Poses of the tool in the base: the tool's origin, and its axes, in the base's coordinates. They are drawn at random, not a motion.
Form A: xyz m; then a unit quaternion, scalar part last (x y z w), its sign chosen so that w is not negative.
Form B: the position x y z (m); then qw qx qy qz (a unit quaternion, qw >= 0). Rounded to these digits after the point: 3 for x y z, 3 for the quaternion.
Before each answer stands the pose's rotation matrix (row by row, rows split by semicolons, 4 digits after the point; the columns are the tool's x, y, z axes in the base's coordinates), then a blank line. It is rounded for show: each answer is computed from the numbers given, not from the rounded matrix.
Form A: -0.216 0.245 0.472 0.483 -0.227 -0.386 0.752
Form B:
0.5987 0.3615 -0.7148; -0.8004 0.2349 -0.5516; -0.0315 0.9023 0.4300

-0.216 0.245 0.472 0.752 0.483 -0.227 -0.386
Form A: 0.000 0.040 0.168 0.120 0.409 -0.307 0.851
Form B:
0.4770 0.6206 0.6224; -0.4243 0.7827 -0.4553; -0.7697 -0.0469 0.6367

0.000 0.040 0.168 0.851 0.120 0.409 -0.307
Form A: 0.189 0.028 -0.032 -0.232 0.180 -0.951 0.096
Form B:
-0.8739 0.0991 0.4759; -0.2662 -0.9168 -0.2979; 0.4068 -0.3870 0.8275

0.189 0.028 -0.032 0.096 -0.232 0.180 -0.951
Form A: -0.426 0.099 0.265 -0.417 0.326 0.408 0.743
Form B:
0.4538 -0.8793 0.1444; 0.3348 0.3184 0.8869; -0.8258 -0.3541 0.4389

-0.426 0.099 0.265 0.743 -0.417 0.326 0.408
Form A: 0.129 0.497 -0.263 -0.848 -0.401 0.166 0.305
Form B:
0.6235 0.5786 -0.5259; 0.7810 -0.4926 0.3840; -0.0369 -0.6501 -0.7590

0.129 0.497 -0.263 0.305 -0.848 -0.401 0.166
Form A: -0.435 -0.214 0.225 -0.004 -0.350 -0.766 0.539
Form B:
-0.4188 0.8287 -0.3712; -0.8231 -0.1738 0.5406; 0.3835 0.5320 0.7549

-0.435 -0.214 0.225 0.539 -0.004 -0.350 -0.766
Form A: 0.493 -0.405 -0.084 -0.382 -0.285 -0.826 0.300
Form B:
-0.5279 0.7138 0.4603; -0.2780 -0.6574 0.7004; 0.8025 0.2418 0.5454

0.493 -0.405 -0.084 0.300 -0.382 -0.285 -0.826
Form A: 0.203 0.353 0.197 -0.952 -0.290 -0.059 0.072
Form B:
0.8247 0.5612 0.0706; 0.5442 -0.8213 0.1715; 0.1542 -0.1030 -0.9827

0.203 0.353 0.197 0.072 -0.952 -0.290 -0.059
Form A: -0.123 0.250 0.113 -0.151 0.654 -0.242 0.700
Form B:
0.0265 0.1414 0.9896; -0.5368 0.8371 -0.1052; -0.8433 -0.5284 0.0981

-0.123 0.250 0.113 0.700 -0.151 0.654 -0.242
